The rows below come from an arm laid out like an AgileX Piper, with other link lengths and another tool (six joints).
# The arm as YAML. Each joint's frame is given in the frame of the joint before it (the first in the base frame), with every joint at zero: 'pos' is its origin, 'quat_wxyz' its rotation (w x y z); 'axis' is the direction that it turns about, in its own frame. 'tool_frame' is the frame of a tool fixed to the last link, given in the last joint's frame.
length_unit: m
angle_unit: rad
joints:
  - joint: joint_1
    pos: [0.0, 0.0, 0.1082]
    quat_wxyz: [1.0, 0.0, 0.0, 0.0]
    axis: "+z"
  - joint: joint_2
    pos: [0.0, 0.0, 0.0]
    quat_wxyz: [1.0, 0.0, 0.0, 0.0]
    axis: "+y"
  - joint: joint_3
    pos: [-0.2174, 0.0, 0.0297]
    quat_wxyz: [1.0, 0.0, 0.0, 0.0]
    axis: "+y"
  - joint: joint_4
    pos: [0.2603, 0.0, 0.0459]
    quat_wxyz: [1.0, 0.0, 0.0, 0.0]
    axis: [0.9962, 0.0, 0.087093]
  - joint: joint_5
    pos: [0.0, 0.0, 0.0]
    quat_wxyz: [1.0, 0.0, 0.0, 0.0]
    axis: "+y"
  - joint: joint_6
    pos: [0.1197, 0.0, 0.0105]
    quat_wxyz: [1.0, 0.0, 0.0, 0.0]
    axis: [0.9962, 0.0, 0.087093]
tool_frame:
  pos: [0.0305, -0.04, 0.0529]
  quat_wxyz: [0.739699, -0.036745, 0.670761, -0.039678]
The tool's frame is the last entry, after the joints.
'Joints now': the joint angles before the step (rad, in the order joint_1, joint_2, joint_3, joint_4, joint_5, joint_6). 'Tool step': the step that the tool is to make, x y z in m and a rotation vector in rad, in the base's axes. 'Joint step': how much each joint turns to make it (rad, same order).
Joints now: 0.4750 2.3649 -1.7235 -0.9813 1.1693 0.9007
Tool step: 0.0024 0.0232 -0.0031 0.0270 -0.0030 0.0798
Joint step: 0.0358 0.0009 -0.0002 0.0022 -0.0498 -0.0154
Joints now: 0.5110 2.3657 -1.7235 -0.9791 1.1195 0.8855
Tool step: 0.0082 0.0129 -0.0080 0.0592 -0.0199 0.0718
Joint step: 0.0026 0.0101 0.0001 -0.0024 -0.0987 0.0022
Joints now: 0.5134 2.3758 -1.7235 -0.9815 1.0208 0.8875
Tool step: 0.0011 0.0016 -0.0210 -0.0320 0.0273 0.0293
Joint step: 0.0000 0.0505 -0.0003 -0.0284 -0.0195 0.0002
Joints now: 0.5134 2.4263 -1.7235 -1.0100 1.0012 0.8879
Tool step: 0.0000 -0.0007 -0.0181 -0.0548 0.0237 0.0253
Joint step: 0.0000 0.0497 0.0001 -0.0457 0.0000 0.0030
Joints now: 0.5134 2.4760 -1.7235 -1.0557 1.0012 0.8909
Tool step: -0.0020 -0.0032 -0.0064 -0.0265 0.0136 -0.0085
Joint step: -0.0008 0.0180 -0.0003 -0.0091 0.0177 0.0020
